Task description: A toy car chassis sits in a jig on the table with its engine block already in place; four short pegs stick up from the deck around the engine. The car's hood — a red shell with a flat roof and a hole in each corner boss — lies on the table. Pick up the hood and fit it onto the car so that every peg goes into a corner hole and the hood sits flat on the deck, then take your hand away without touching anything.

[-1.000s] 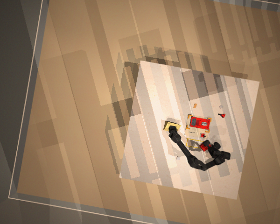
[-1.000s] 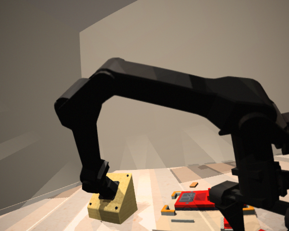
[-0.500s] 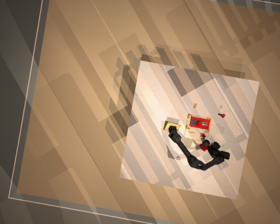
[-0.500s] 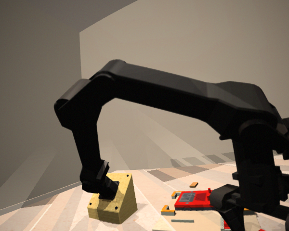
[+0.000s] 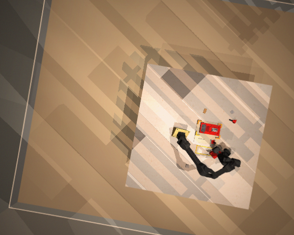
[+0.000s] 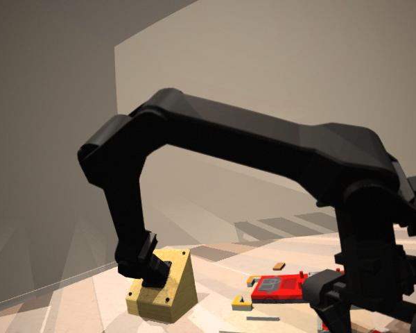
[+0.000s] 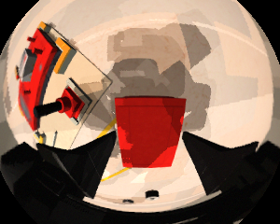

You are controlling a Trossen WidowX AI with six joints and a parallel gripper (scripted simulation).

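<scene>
The grey engine block lies 24 cm to the left of my gripper tip, 7 cm behind it and 1 cm above it. The rest, counted from my gripper tip: red hood (right at my gripper tip).
</scene>
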